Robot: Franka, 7 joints.
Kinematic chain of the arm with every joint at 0, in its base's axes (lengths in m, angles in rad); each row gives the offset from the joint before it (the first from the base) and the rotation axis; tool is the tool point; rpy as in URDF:
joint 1: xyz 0 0 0.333 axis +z
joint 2: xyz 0 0 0 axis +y
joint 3: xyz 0 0 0.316 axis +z
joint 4: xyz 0.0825 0 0 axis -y
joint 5: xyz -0.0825 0 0.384 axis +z
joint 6: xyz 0 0 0 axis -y
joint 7: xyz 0.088 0 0 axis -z
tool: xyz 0 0 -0.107 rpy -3.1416 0 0
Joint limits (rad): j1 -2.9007..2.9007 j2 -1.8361..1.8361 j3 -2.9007..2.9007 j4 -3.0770..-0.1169 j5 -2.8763..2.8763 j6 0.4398..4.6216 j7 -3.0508..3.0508
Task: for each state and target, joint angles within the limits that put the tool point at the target. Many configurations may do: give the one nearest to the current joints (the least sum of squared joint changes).
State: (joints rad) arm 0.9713 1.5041 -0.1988 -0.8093 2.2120 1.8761 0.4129
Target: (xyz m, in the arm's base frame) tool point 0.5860 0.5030 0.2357
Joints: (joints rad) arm 0.7947 1.0398 -0.3418 -1.1911 2.0605 1.5412 0.4129
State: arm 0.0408 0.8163 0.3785 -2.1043 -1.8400 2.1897 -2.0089
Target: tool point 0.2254 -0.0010 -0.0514
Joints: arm -0.0810 0.8878 0.1357 -2.5713 -1.7923 2.1340 -2.0089
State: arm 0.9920 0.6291 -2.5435 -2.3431 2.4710 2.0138 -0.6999
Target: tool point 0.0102 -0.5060 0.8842
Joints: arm 0.8848 0.2029 -2.6061 -1.5444 2.5576 2.0021 -0.6999
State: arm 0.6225 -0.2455 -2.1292 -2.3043 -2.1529 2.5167 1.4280
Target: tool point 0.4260 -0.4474 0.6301
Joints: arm 1.0025 -0.0990 -1.7678 -1.7359 -2.1493 2.4699 1.4280
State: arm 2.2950 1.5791 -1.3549 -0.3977 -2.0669 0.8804 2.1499
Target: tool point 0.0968 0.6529 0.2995
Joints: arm 1.9364 1.6841 -1.2764 -0.9900 -1.6870 0.4398 2.1499
